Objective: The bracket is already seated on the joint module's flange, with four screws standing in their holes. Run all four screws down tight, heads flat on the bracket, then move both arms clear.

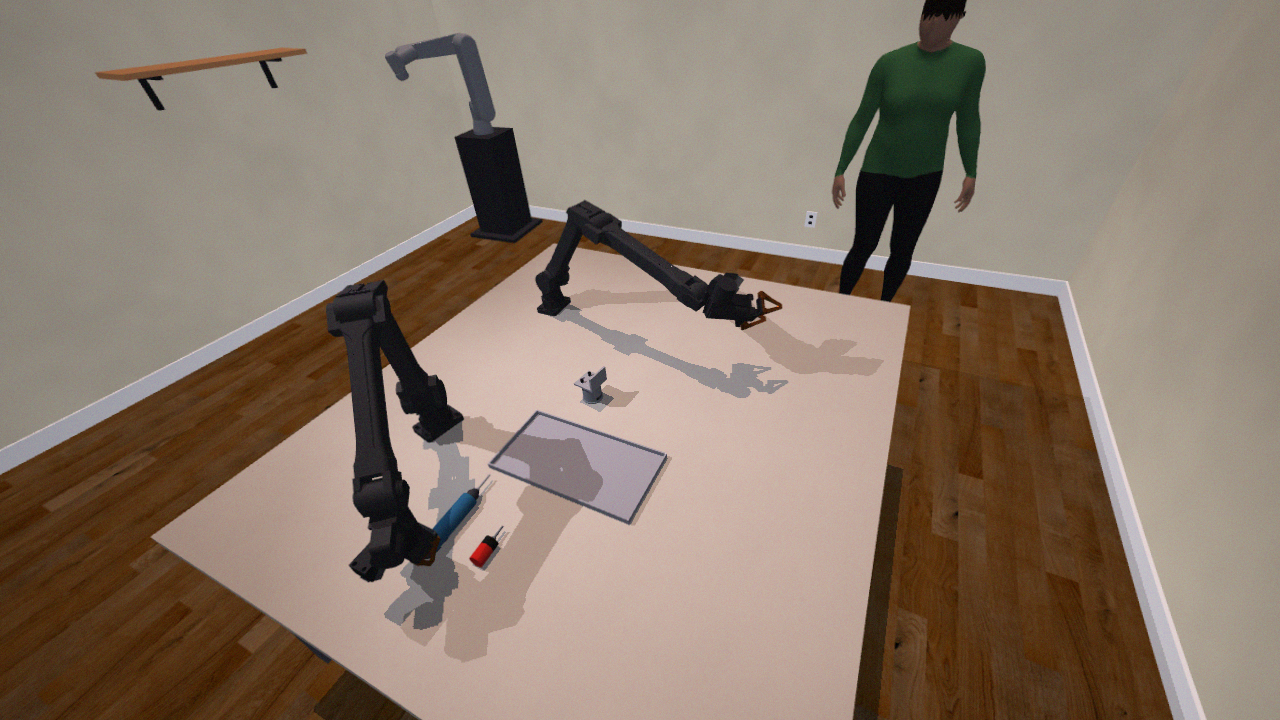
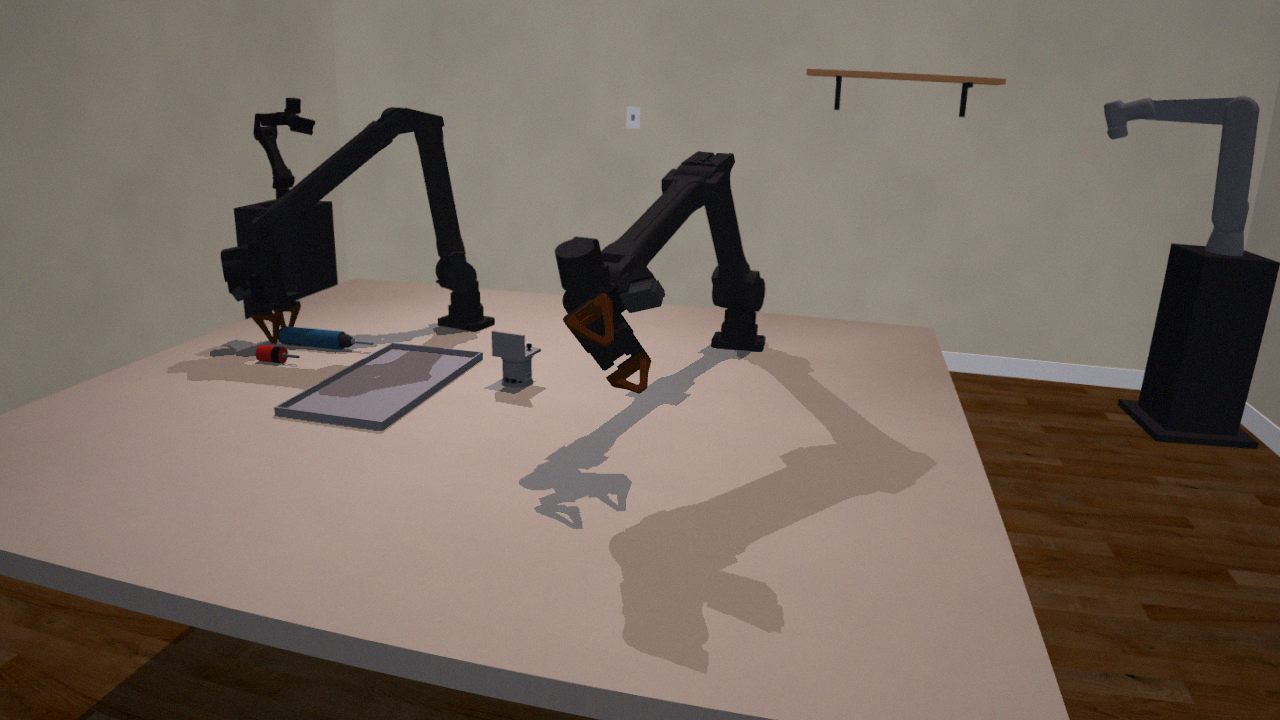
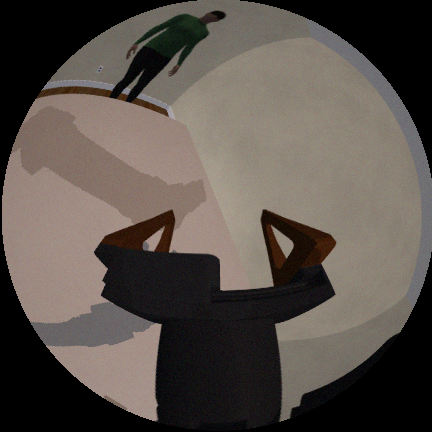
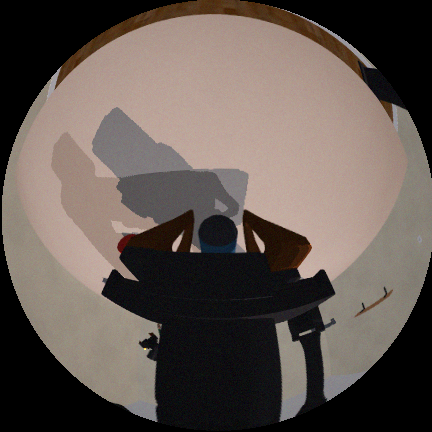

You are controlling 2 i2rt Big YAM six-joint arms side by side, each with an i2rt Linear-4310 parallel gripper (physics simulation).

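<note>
The bracket sits on the small grey joint module, which stands upright on the table. Dark screw heads show on the bracket; how deep they sit is too small to tell. The blue power driver lies on the table, bit pointing toward the tray. My right gripper is low over its rear end, partly open, a finger on each side with narrow gaps. My left gripper is wide open and empty, above the table, away from the bracket.
A short red screwdriver lies beside the blue driver. A shallow tray lies between the tools and the joint module. A person in green stands beyond the table.
</note>
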